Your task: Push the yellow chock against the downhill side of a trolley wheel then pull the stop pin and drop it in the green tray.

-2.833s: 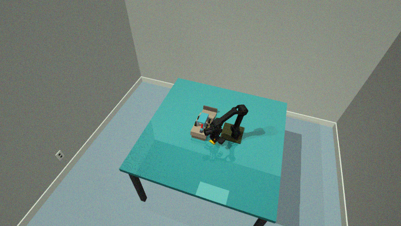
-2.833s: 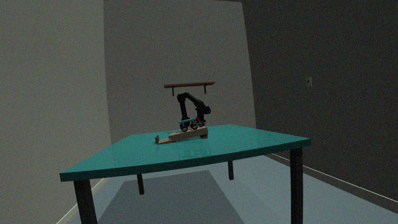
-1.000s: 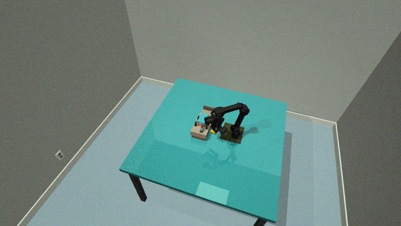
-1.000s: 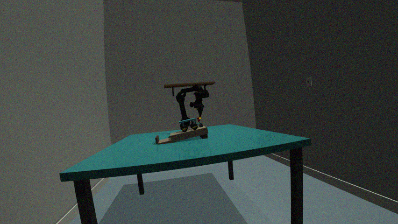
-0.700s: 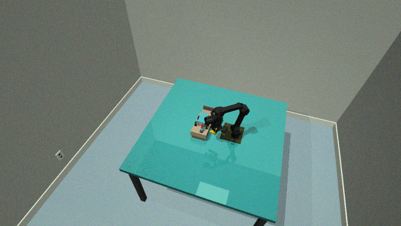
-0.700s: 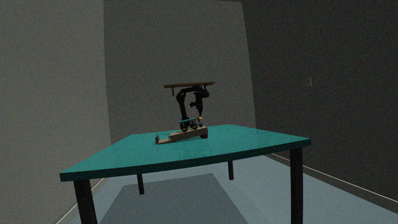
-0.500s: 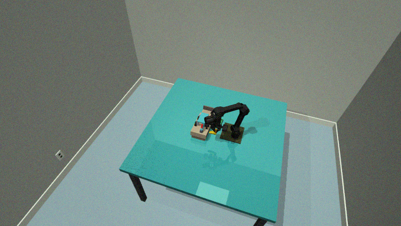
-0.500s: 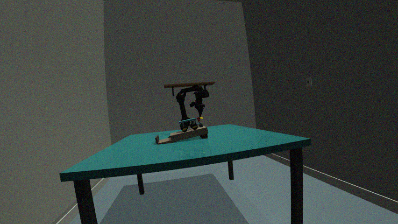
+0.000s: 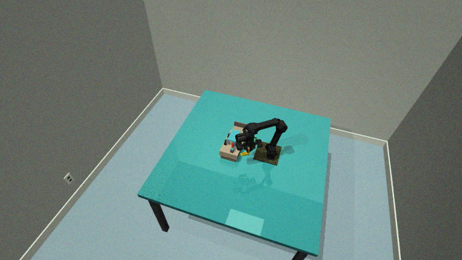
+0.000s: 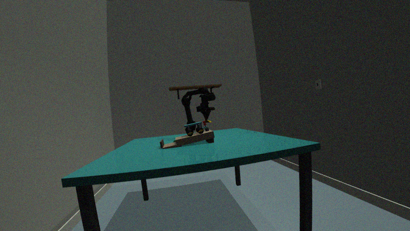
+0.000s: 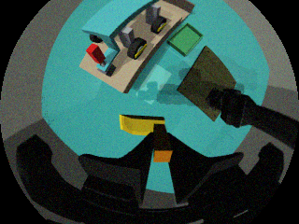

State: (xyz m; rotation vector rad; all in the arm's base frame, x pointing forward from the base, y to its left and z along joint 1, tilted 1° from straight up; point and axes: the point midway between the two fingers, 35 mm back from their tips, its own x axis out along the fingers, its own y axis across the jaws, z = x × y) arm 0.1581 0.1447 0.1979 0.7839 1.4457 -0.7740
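My gripper tip is now 20 mm short of the yellow chock, 10 mm to the right of it and 10 mm above it. Round my gripper tip: ramp 160 mm ahead, 130 mm to the right, 130 mm below; red-headed stop pin 140 mm ahead, 30 mm to the right, 50 mm below; blue trolley 160 mm ahead, 120 mm to the right, 60 mm below.
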